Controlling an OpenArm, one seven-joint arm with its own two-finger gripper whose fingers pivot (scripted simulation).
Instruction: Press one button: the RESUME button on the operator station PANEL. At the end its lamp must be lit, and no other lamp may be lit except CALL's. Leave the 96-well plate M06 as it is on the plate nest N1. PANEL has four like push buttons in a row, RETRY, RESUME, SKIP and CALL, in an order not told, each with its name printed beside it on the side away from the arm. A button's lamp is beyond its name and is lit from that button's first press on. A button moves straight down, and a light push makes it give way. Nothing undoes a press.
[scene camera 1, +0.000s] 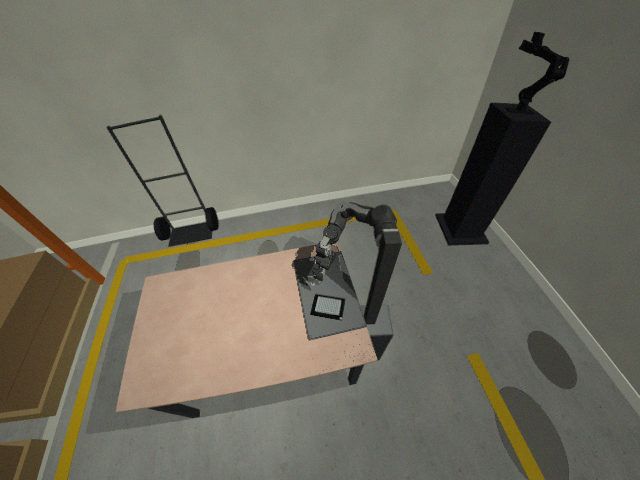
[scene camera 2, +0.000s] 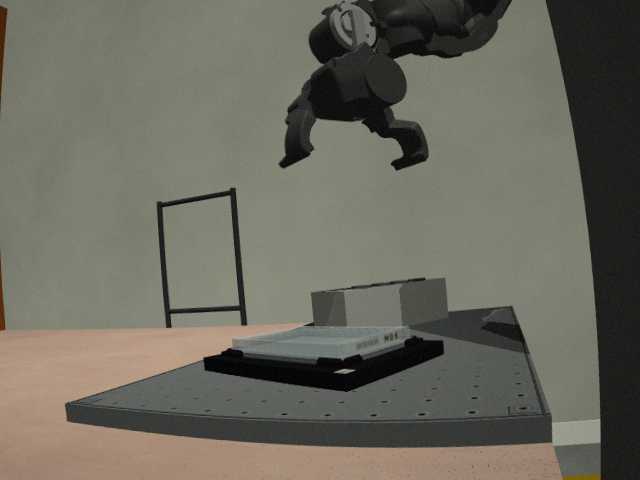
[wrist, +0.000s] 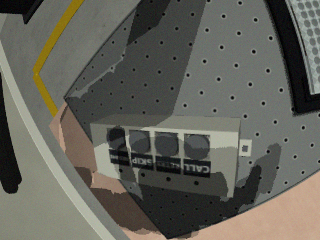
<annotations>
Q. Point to a plate M06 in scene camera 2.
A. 345, 342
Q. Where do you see my gripper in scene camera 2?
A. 357, 164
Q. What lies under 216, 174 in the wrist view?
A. A panel.
</annotations>
